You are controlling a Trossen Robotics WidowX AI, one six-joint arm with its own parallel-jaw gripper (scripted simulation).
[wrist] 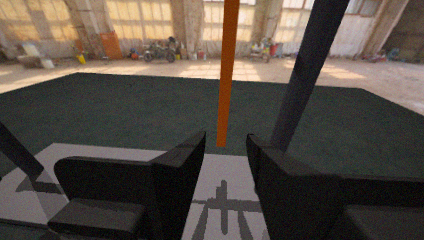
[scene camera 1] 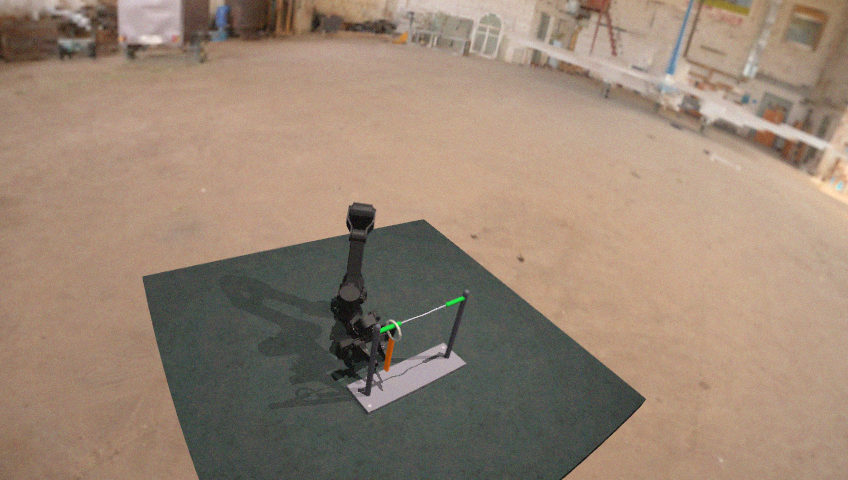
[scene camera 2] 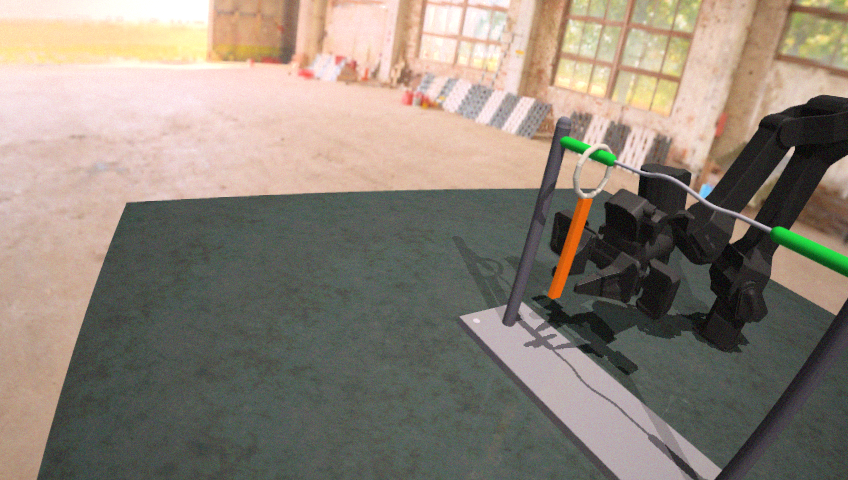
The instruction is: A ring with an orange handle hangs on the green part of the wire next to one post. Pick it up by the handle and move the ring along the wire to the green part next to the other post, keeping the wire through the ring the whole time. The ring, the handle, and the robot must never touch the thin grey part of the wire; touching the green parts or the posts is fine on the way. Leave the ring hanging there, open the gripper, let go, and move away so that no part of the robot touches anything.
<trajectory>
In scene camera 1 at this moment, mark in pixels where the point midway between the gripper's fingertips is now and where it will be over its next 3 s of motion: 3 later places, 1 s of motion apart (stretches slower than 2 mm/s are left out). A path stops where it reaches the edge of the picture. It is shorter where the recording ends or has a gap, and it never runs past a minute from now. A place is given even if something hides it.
My gripper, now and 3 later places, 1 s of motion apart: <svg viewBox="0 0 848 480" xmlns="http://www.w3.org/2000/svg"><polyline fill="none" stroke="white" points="382,363 393,376 395,372 402,368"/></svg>
</trajectory>
